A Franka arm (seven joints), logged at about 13 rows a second.
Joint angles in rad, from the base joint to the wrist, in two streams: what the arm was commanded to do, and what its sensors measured. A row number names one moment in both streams.
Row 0, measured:
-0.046, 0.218, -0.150, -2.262, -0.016, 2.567, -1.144
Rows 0 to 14, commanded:
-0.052, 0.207, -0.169, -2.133, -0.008, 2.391, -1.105
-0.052, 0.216, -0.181, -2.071, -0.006, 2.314, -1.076
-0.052, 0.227, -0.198, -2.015, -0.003, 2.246, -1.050
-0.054, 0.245, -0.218, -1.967, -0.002, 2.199, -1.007
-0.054, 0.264, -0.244, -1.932, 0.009, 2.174, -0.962
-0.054, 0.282, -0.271, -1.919, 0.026, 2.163, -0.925
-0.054, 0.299, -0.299, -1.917, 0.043, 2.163, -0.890
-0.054, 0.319, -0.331, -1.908, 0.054, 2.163, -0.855
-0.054, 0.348, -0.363, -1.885, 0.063, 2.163, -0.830
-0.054, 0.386, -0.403, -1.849, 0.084, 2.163, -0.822
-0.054, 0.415, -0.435, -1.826, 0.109, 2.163, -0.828
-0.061, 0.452, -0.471, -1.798, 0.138, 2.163, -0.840
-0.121, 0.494, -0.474, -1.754, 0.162, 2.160, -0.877
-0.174, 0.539, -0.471, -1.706, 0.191, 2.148, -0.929
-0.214, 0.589, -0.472, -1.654, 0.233, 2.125, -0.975
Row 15, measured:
-0.134, 0.479, -0.470, -1.788, 0.164, 2.178, -0.897
